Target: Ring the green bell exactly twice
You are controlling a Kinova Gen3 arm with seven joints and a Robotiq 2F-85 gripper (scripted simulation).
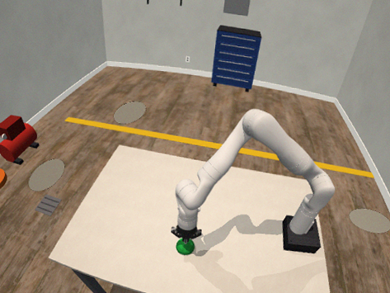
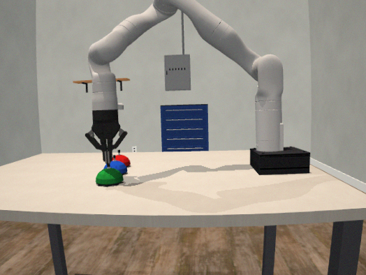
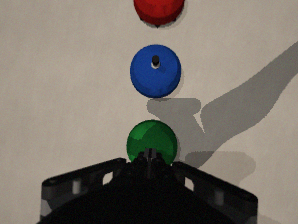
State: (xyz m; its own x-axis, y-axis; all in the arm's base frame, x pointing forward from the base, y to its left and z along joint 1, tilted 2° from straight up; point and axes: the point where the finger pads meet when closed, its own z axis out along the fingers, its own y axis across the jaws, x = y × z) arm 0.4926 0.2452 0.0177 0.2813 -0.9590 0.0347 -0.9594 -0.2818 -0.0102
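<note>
Now: hand 40 mm above the green bell. Also, from my hand: red bell 70 mm ahead, 230 mm to the right, 40 mm below; blue bell 30 mm ahead, 120 mm to the right, 40 mm below.
</note>
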